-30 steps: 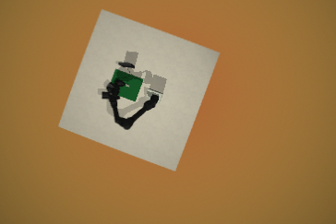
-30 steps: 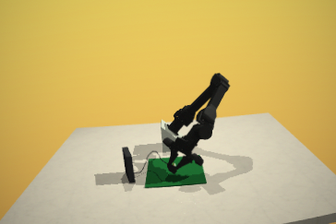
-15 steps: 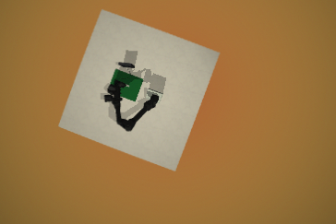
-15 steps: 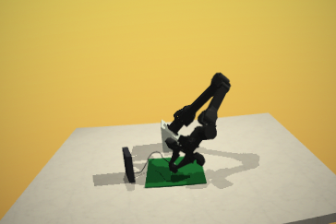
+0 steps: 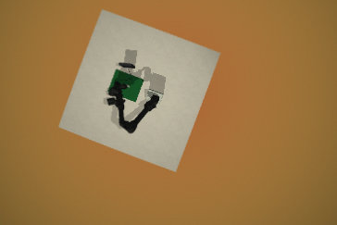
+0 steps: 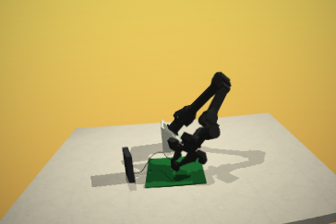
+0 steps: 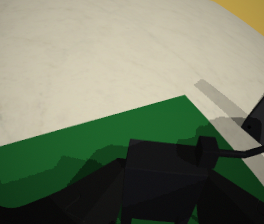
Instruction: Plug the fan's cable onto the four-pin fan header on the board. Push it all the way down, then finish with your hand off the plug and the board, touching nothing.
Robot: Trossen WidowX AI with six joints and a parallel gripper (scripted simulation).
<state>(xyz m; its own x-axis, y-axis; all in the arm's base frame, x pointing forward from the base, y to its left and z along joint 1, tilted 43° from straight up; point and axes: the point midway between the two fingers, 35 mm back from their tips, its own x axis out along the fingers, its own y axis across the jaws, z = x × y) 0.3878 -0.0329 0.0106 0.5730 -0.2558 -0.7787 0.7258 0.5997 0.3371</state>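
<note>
My gripper tip is now 100 mm past the four-pin fan header and 60 mm above it. The rest, counted from my gripper tip: fan plug: 10 mm below; green board: 70 mm below, 70 mm behind, 10 mm to the left; black fan: 180 mm to the right, 60 mm behind.
</note>
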